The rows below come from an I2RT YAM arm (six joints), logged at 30 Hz.
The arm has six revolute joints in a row. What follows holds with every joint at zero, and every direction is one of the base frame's.
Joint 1 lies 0.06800 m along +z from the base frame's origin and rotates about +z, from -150.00 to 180.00 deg.
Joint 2 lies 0.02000 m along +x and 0.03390 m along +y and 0.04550 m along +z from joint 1 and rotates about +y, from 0.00 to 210.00 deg.
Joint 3 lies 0.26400 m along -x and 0.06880 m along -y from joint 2 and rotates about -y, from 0.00 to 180.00 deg.
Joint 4 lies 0.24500 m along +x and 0.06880 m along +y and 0.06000 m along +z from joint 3 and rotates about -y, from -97.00 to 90.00 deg.
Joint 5 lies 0.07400 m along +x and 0.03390 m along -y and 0.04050 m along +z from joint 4 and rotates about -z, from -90.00 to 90.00 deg.
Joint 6 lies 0.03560 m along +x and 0.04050 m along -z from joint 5 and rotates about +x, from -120.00 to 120.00 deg.
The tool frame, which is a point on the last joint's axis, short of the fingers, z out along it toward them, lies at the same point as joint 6; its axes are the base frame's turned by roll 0.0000, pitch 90.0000 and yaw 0.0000 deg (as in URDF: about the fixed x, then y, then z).
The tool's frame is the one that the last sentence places.
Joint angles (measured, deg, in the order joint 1, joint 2, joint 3, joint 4, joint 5, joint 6), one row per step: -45.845, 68.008, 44.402, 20.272, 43.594, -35.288; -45.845, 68.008, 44.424, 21.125, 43.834, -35.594; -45.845, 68.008, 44.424, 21.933, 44.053, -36.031; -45.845, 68.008, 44.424, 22.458, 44.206, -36.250; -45.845, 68.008, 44.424, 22.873, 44.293, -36.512; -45.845, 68.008, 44.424, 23.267, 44.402, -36.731; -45.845, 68.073, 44.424, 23.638, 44.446, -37.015; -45.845, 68.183, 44.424, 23.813, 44.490, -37.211; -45.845, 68.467, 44.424, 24.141, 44.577, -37.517; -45.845, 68.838, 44.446, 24.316, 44.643, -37.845; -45.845, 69.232, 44.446, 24.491, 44.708, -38.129; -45.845, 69.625, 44.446, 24.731, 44.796, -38.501; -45.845, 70.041, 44.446, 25.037, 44.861, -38.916
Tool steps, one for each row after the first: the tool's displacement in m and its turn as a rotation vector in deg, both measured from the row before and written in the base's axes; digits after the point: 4 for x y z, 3 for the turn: -0.0001, -0.0001, 0.0016, -0.638, -0.295, -0.229; -0.0001, 0.0000, 0.0014, -0.587, -0.120, -0.208; -0.0001, 0.0000, 0.0009, -0.379, -0.144, -0.149; 0.0000, 0.0000, 0.0007, -0.298, -0.026, -0.084; -0.0001, 0.0000, 0.0007, -0.283, -0.055, -0.108; 0.0001, -0.0002, 0.0004, -0.218, 0.071, -0.043; 0.0002, -0.0003, -0.0002, -0.046, 0.151, -0.044; 0.0006, -0.0007, -0.0007, -0.029, 0.275, -0.087; 0.0009, -0.0009, -0.0012, 0.127, 0.449, -0.066; 0.0009, -0.0010, -0.0014, 0.160, 0.437, -0.064; 0.0009, -0.0010, -0.0013, 0.113, 0.479, -0.086; 0.0010, -0.0010, -0.0013, 0.083, 0.492, -0.062
